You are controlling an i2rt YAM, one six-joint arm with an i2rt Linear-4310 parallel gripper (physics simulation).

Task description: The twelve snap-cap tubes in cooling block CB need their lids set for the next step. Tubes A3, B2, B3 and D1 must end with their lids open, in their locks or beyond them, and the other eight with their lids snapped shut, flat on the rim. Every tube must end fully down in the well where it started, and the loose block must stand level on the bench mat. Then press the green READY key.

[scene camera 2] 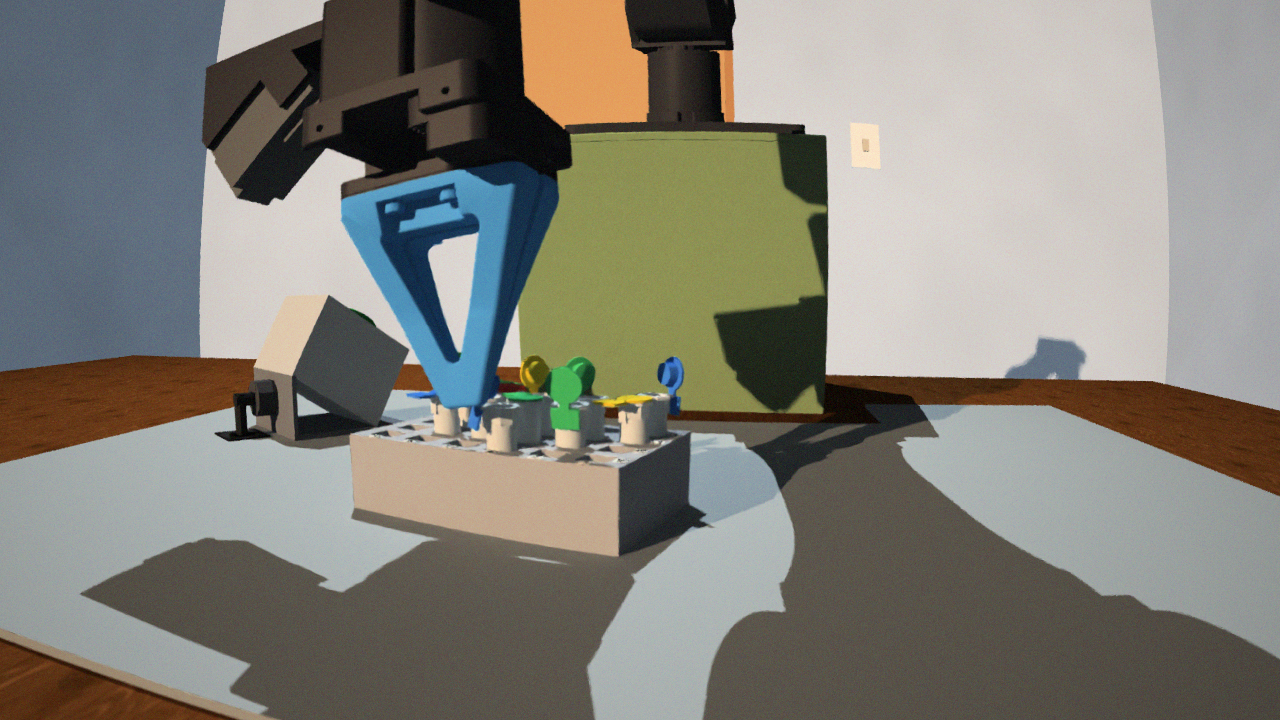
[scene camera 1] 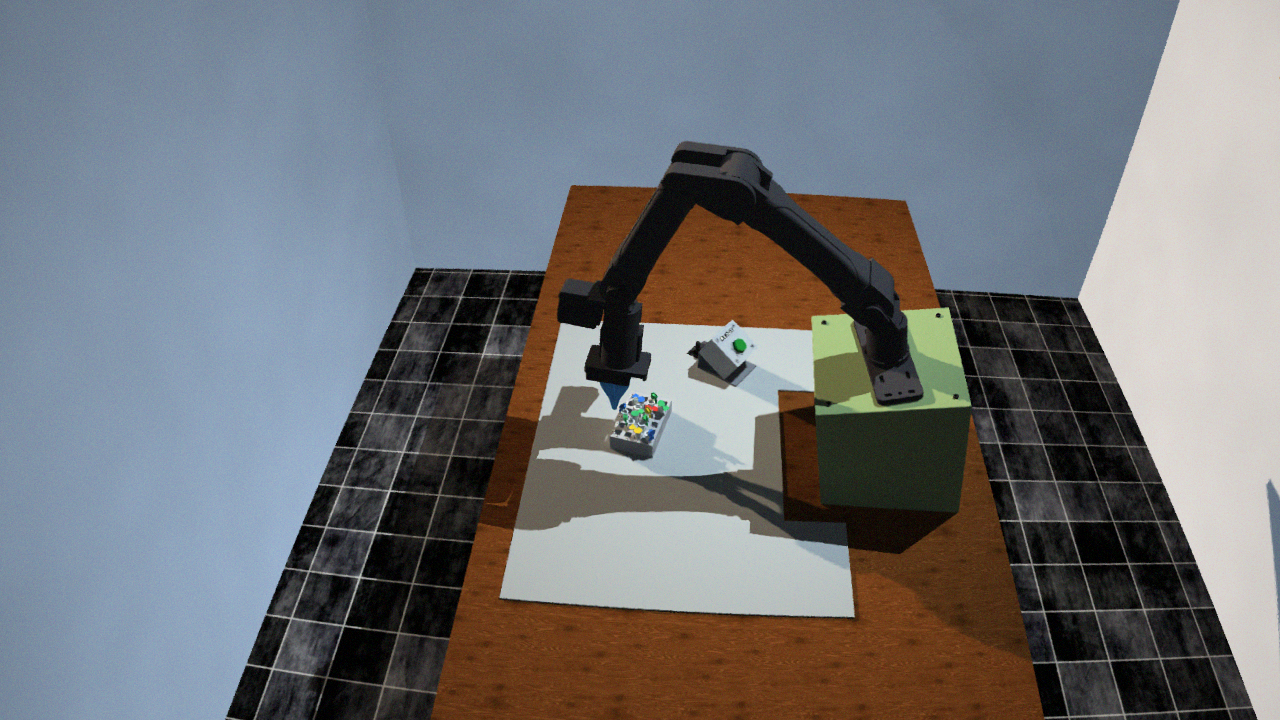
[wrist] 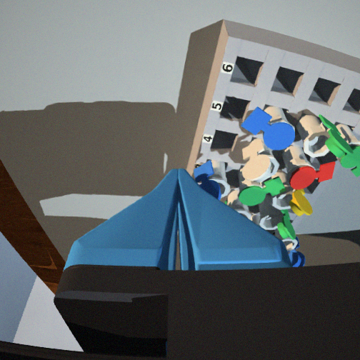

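Pixels of known places: gripper, fingertip midpoint: [scene camera 2: 465,407] [scene camera 1: 614,407]; arm's base, origin of the base link: [scene camera 2: 685,133] [scene camera 1: 886,357].
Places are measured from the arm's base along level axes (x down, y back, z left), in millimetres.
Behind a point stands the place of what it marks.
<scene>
My gripper [scene camera 1: 614,408] {x 175, y -425, z -75 mm} [scene camera 2: 468,404] {x 175, y -425, z -75 mm} [wrist: 177,180] is shut and empty, its tips low at the numbered edge of the cooling block [scene camera 1: 633,445] {x 201, y -393, z -10 mm} [scene camera 2: 487,488] {x 204, y -418, z -69 mm} [wrist: 201,90]. The block looks level on the mat. A blue lid [wrist: 210,189] beside the tips is tilted off its tube's pale rim. In the wrist view, another blue lid [wrist: 279,136], a red lid [wrist: 303,177] and a green lid [wrist: 252,195] look flat. A yellow lid [wrist: 301,202], a green lid [wrist: 286,226] and a far blue lid [wrist: 298,258] [scene camera 2: 671,371] {x 167, y -369, z -8 mm} stand open. The fingers hide part of the block. The green READY key [scene camera 1: 739,344] {x 151, y -202, z -207 mm} is on its console.
The grey tilted console [scene camera 1: 723,356] {x 164, y -231, z -189 mm} [scene camera 2: 344,367] {x 181, y -245, z -200 mm} stands behind the block on the pale bench mat [scene camera 1: 680,564] {x 222, y -322, z 217 mm} [scene camera 2: 116,501] {x 221, y -435, z -238 mm}. The green pedestal [scene camera 1: 886,456] {x 98, y -6, z 115 mm} [scene camera 2: 671,268] {x 120, y -94, z -11 mm} carries the arm's base at the right. The wooden table [scene camera 1: 733,662] {x 224, y -252, z 385 mm} surrounds the mat.
</scene>
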